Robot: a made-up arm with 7 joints. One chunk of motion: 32 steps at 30 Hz.
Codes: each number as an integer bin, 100 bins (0 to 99) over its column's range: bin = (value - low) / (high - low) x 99, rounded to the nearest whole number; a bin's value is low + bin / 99 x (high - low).
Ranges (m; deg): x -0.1..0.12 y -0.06..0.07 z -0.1..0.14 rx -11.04..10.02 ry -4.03..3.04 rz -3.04..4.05
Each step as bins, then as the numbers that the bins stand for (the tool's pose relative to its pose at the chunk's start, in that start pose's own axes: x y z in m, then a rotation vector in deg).
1 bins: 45 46 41 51 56 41
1 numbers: 0.0000 0.0004 -0.0006 -0.19 -0.03 -0.10
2 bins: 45 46 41 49 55 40
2 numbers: 0.0000 0.0004 -0.0006 -0.62 -0.10 -0.18
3 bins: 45 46 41 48 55 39
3 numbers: 0.0000 0.0004 -0.0006 -0.83 -0.10 -0.25
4 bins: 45 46 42 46 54 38
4 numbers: 0.0000 0.0004 0.0018 -1.25 -0.17 -0.32
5 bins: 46 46 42 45 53 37
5 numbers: 0.0022 0.0004 0.0018 -1.47 -0.25 -0.39
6 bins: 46 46 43 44 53 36
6 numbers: 0.0022 0.0004 0.0042 -1.68 -0.25 -0.46
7 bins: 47 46 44 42 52 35
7 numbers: 0.0044 0.0004 0.0067 -2.11 -0.32 -0.53
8 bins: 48 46 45 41 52 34
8 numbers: 0.0067 0.0004 0.0091 -2.32 -0.32 -0.61
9 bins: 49 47 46 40 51 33
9 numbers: 0.0089 0.0017 0.0115 -2.53 -0.39 -0.68
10 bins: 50 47 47 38 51 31
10 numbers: 0.0111 0.0017 0.0139 -2.96 -0.39 -0.82
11 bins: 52 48 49 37 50 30
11 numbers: 0.0156 0.0030 0.0188 -3.17 -0.46 -0.89
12 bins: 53 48 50 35 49 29
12 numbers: 0.0178 0.0030 0.0212 -3.59 -0.53 -0.96
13 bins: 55 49 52 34 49 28
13 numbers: 0.0222 0.0043 0.0261 -3.81 -0.53 -1.03
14 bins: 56 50 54 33 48 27
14 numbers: 0.0244 0.0057 0.0309 -4.02 -0.60 -1.11
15 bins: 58 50 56 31 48 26
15 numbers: 0.0289 0.0057 0.0358 -4.45 -0.60 -1.18
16 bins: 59 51 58 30 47 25
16 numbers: 0.0311 0.0070 0.0406 -4.66 -0.67 -1.25
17 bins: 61 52 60 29 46 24
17 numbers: 0.0356 0.0083 0.0455 -4.87 -0.74 -1.32
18 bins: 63 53 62 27 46 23
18 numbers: 0.0400 0.0096 0.0503 -5.30 -0.74 -1.39
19 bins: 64 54 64 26 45 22
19 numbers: 0.0422 0.0109 0.0552 -5.51 -0.82 -1.46
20 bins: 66 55 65 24 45 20
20 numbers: 0.0467 0.0122 0.0576 -5.93 -0.82 -1.61
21 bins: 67 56 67 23 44 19
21 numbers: 0.0489 0.0135 0.0624 -6.15 -0.89 -1.68
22 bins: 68 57 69 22 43 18
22 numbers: 0.0511 0.0148 0.0673 -6.36 -0.96 -1.75
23 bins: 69 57 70 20 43 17
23 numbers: 0.0533 0.0148 0.0697 -6.79 -0.96 -1.82
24 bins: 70 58 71 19 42 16
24 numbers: 0.0556 0.0162 0.0721 -7.00 -1.03 -1.89
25 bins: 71 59 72 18 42 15
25 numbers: 0.0578 0.0175 0.0745 -7.21 -1.03 -1.97
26 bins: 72 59 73 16 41 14
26 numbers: 0.0600 0.0175 0.0770 -7.64 -1.10 -2.04
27 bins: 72 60 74 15 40 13
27 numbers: 0.0600 0.0188 0.0794 -7.85 -1.17 -2.11
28 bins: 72 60 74 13 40 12
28 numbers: 0.0600 0.0188 0.0794 -8.27 -1.17 -2.18
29 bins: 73 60 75 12 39 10
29 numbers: 0.0622 0.0188 0.0818 -8.49 -1.24 -2.32
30 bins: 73 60 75 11 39 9
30 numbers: 0.0622 0.0188 0.0818 -8.70 -1.24 -2.40
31 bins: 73 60 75 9 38 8
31 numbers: 0.0622 0.0188 0.0818 -9.13 -1.32 -2.47
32 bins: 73 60 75 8 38 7
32 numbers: 0.0622 0.0188 0.0818 -9.34 -1.32 -2.54
